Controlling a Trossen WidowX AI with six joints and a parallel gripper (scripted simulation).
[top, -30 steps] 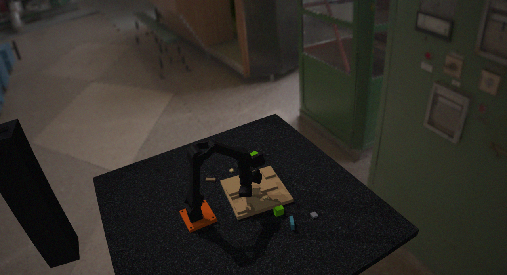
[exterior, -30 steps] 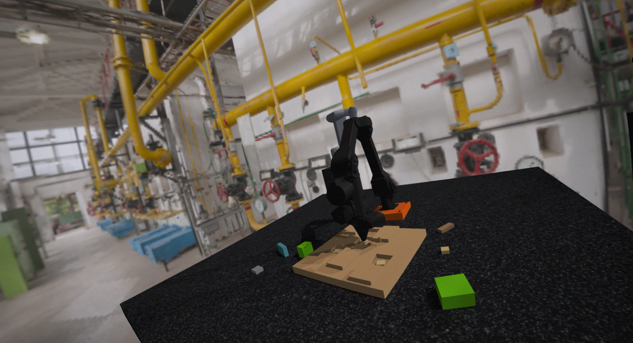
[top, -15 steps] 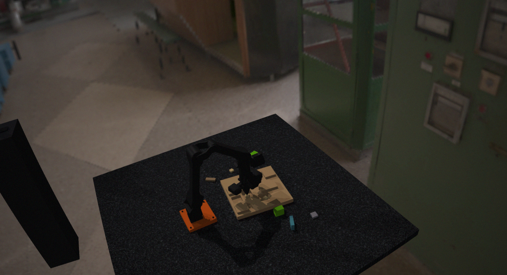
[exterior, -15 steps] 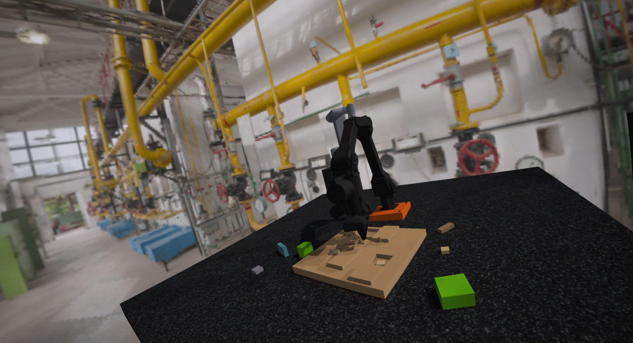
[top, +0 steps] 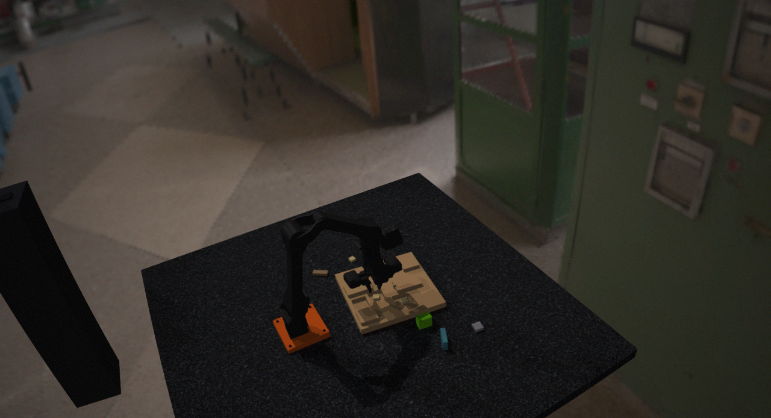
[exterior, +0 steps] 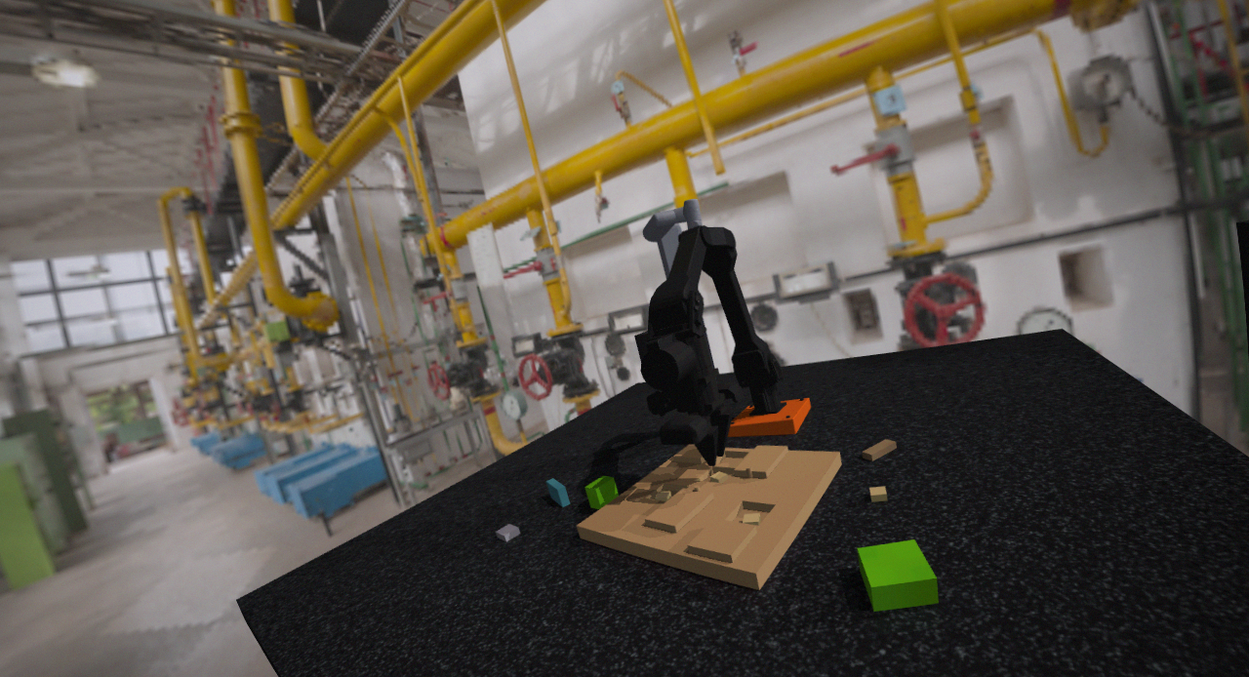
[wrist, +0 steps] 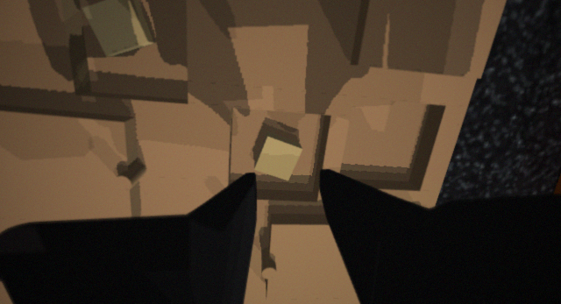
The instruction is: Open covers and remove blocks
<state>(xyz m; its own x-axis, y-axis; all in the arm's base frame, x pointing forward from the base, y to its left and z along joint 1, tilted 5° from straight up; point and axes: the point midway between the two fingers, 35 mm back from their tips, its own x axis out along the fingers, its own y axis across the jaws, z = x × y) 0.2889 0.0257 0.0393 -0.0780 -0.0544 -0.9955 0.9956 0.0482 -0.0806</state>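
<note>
The tan puzzle board lies 50 mm ahead of my gripper tip, 20 mm below it and 10 mm to the left of it. The rest, counted from my gripper tip: teal block 280 mm to the right, 110 mm ahead, 30 mm below; small green cube 180 mm to the right, 90 mm ahead, 20 mm below; large green block 280 mm to the left, 170 mm ahead, 30 mm below.
</note>
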